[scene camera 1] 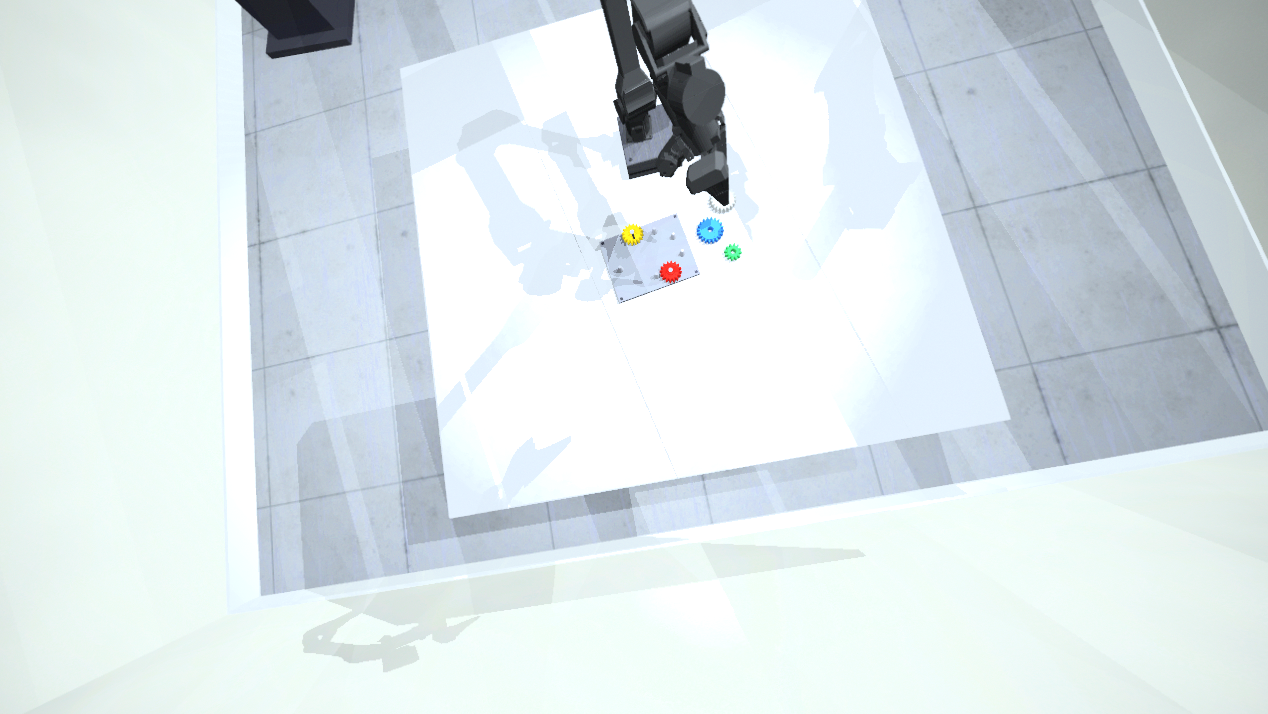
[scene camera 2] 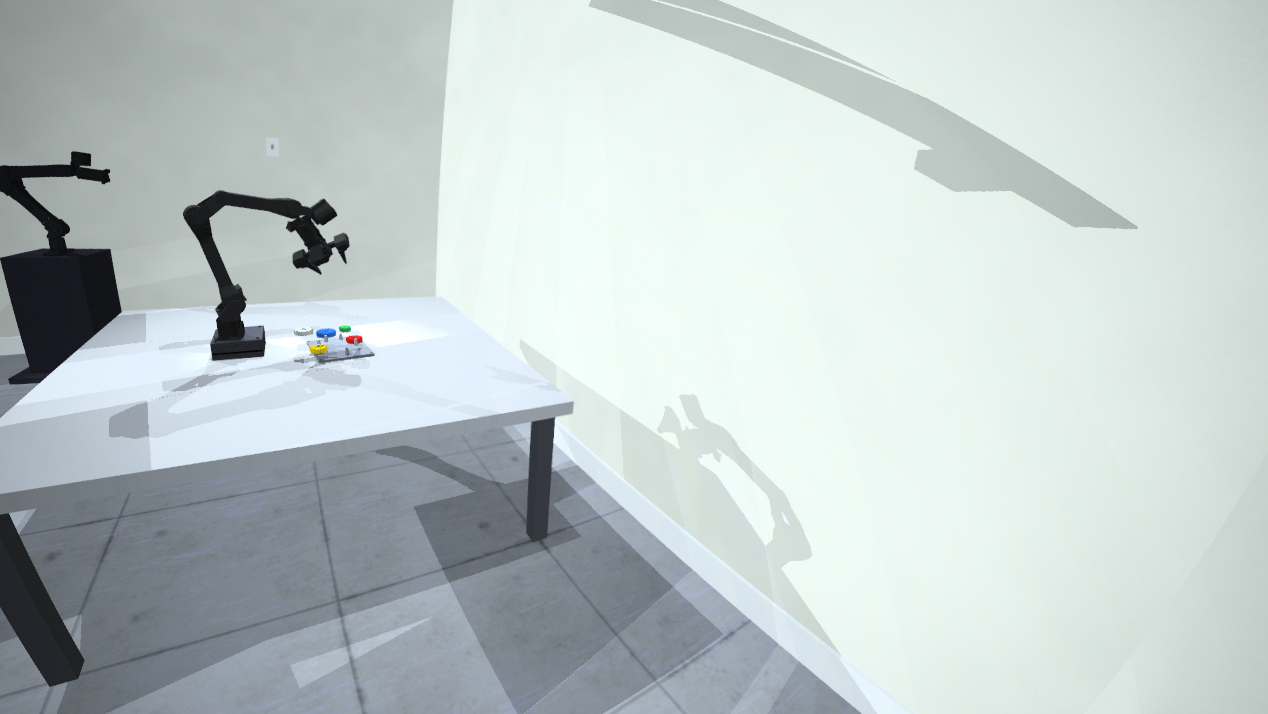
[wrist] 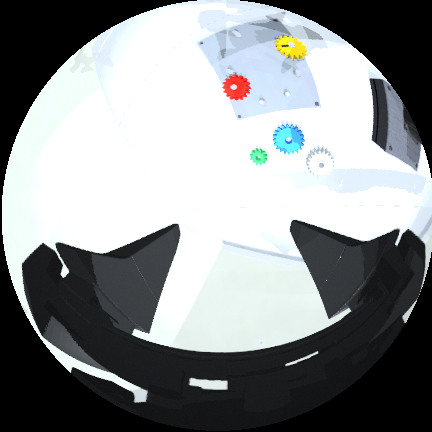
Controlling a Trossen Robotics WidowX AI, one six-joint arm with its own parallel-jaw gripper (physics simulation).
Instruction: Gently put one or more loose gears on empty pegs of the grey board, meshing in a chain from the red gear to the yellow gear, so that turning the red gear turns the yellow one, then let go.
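Frame: origin at the arm's base, x ahead, y left, z up, level; millimetres.
Seen in the pictures: gripper, fingertip midpoint: (scene camera 1: 725,189) (scene camera 2: 333,268) (wrist: 236,227); arm's base at its link origin: (scene camera 1: 638,129) (scene camera 2: 231,336).
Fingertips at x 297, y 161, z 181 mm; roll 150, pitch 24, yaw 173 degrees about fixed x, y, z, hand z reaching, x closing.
Observation:
Pixels of each thing's top centre, then the offset from my fingertips to it. Level surfaces: height alone.
- grey board at its top centre: (wrist: 258,57) (scene camera 1: 647,251) (scene camera 2: 337,340) 12 mm ahead, 158 mm right, 207 mm down
- red gear at its top centre: (wrist: 234,86) (scene camera 1: 670,270) (scene camera 2: 354,336) 63 mm ahead, 104 mm right, 212 mm down
- yellow gear at its top centre: (scene camera 1: 632,232) (scene camera 2: 318,346) 44 mm back, 193 mm right, 212 mm down
- loose blue gear at its top centre: (wrist: 288,140) (scene camera 1: 710,229) (scene camera 2: 326,331) 36 mm back, 1 mm right, 220 mm down
- smaller green gear at its top centre: (wrist: 257,157) (scene camera 1: 733,251) (scene camera 2: 344,326) 25 mm ahead, 49 mm left, 220 mm down
- white gear at its top centre: (wrist: 320,164) (scene camera 1: 723,197) (scene camera 2: 303,328) 116 mm back, 37 mm left, 220 mm down
- white table at its surface level: 237 mm down
The grey board (scene camera 1: 643,257) (wrist: 260,60) lies on the table with several bare pegs. The red gear (scene camera 1: 665,274) (scene camera 2: 354,339) (wrist: 242,89) and the yellow gear (scene camera 1: 627,236) (scene camera 2: 318,349) (wrist: 298,50) sit on it, apart from each other. Beside the board lie the loose blue gear (scene camera 1: 702,232) (scene camera 2: 325,333) (wrist: 282,137), the smaller green gear (scene camera 1: 729,255) (scene camera 2: 345,329) (wrist: 255,156) and the white gear (scene camera 1: 720,210) (scene camera 2: 303,331) (wrist: 314,162), partly hidden by the arm in scene camera 1. My gripper (scene camera 2: 332,266) (wrist: 236,227) is open and empty, high above the table.
The arm's base (scene camera 2: 237,343) (wrist: 395,120) stands on the white table (scene camera 1: 709,372) (scene camera 2: 443,372), near the board and gears. A second arm (scene camera 2: 31,208) stands on a dark pedestal (scene camera 2: 62,306) beyond the table.

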